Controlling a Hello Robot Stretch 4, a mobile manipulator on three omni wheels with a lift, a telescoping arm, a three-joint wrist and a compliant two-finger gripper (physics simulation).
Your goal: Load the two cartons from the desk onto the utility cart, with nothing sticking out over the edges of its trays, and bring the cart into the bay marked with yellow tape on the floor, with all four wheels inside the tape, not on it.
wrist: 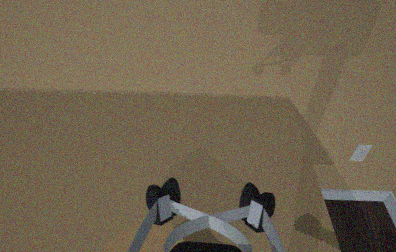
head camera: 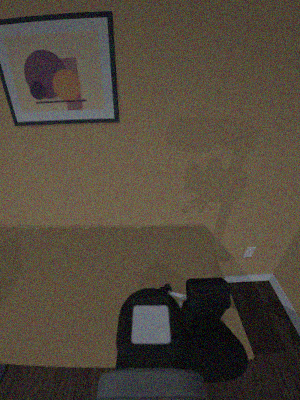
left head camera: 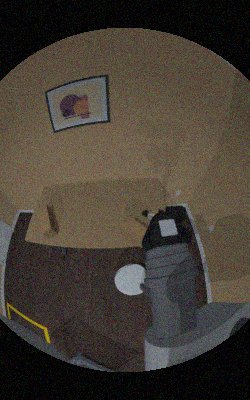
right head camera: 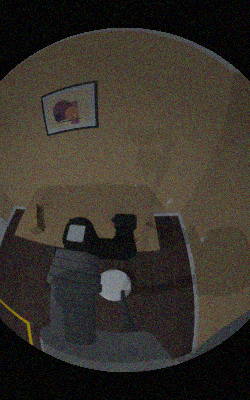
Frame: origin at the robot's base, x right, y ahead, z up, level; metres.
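Seen in the pictures: gripper, fingertip midpoint: (wrist: 210,195) (head camera: 180,288) (left head camera: 151,211); robot's base at its link origin: (left head camera: 130,278) (right head camera: 113,284).
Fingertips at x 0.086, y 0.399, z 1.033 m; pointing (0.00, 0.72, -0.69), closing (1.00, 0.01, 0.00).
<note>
Offsets run from my fingertips to a thing's middle. "*": to the spot under its first point. Level surfaces: height alone.
The views are dim and grainy. The tan desk {dz -0.341 m} (head camera: 55,305) (left head camera: 100,225) (right head camera: 90,200) (wrist: 75,165) stands against the wall. A carton {dx -0.888, dy +0.099, dz -0.282 m} (left head camera: 53,219) (right head camera: 40,218) is on its left part, its narrow side dark. The other carton {dx -0.065, dy -0.008, dz -0.282 m} (left head camera: 138,220) shows as a faint dark edge on the desk's right part in the left head view, partly hidden by the wrist. My gripper (wrist: 210,195) (left head camera: 154,212) is open and empty, above the desk's right part; the black wrist hides much of it in the head and right head views. I cannot make out the utility cart for certain.
Yellow tape (left head camera: 29,318) (right head camera: 17,312) marks the floor at the lower left. A white disc (left head camera: 130,279) (right head camera: 115,285) is low in front of the desk, beside my arm. A framed picture (head camera: 65,82) hangs above the desk. The wall's baseboard {* dx +1.048, dy -0.173, dz -1.030 m} (right head camera: 188,260) runs along the right.
</note>
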